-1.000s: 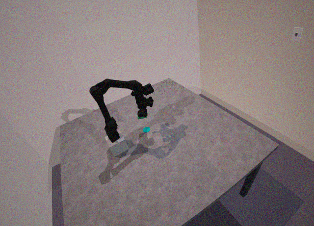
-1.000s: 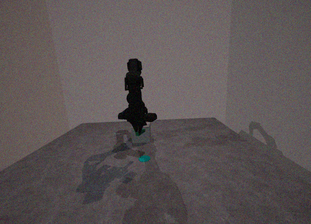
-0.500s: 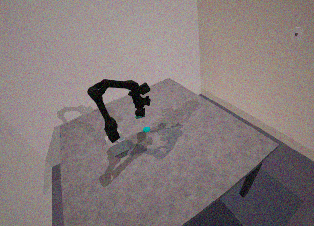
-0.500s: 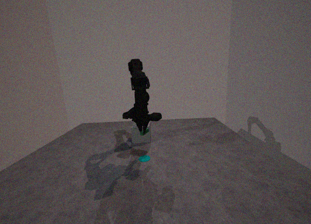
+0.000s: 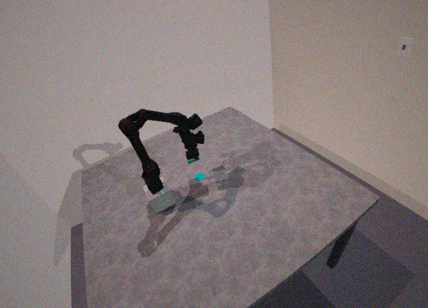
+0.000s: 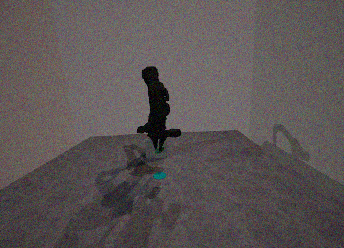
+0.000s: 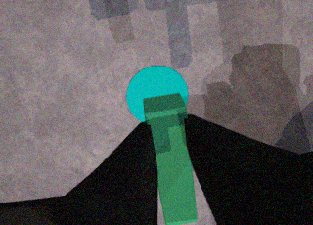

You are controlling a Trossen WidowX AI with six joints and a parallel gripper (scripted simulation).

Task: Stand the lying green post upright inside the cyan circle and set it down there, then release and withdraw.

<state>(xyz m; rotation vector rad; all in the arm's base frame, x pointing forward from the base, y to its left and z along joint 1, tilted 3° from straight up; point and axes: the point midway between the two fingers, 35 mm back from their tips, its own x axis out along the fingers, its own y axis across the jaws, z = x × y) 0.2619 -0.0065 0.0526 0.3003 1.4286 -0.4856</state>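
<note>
The cyan circle lies 20 mm behind my gripper tip and 130 mm below it. From my gripper tip the other things lie so: green post (20 mm behind, 10 mm to the left).
</note>
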